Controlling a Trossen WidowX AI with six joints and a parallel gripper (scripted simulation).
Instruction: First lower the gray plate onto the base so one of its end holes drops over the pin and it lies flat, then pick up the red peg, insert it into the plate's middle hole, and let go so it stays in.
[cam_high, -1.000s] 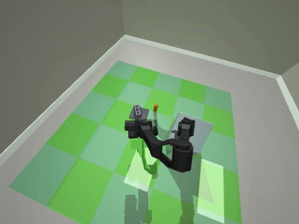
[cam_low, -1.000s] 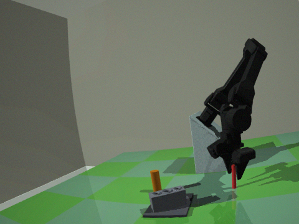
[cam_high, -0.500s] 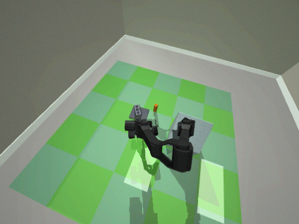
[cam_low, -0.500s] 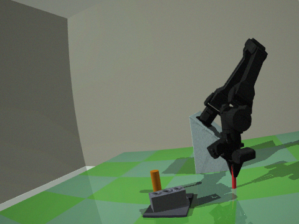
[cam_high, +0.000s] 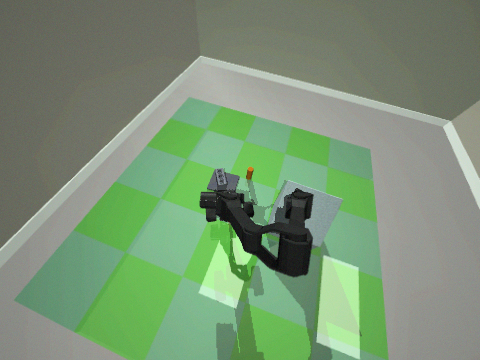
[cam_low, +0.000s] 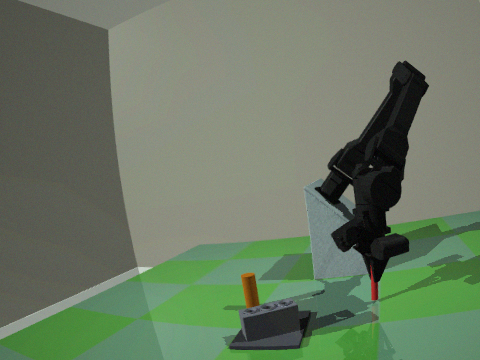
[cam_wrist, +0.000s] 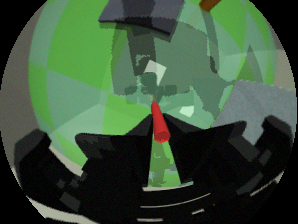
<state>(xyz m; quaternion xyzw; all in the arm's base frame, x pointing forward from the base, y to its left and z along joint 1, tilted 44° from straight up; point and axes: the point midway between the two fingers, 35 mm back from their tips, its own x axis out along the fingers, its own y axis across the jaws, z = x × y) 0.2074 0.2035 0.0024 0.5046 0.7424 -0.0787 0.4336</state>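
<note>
The gray plate lies 16 cm to the right of my gripper tip and 14 cm ahead of it. From my gripper tip the other things lie so: red peg (right at my gripper tip); orange cylinder (26 cm to the right, 3 cm ahead, 1 cm below); base (15 cm to the right, 12 cm ahead, 4 cm below).
</note>
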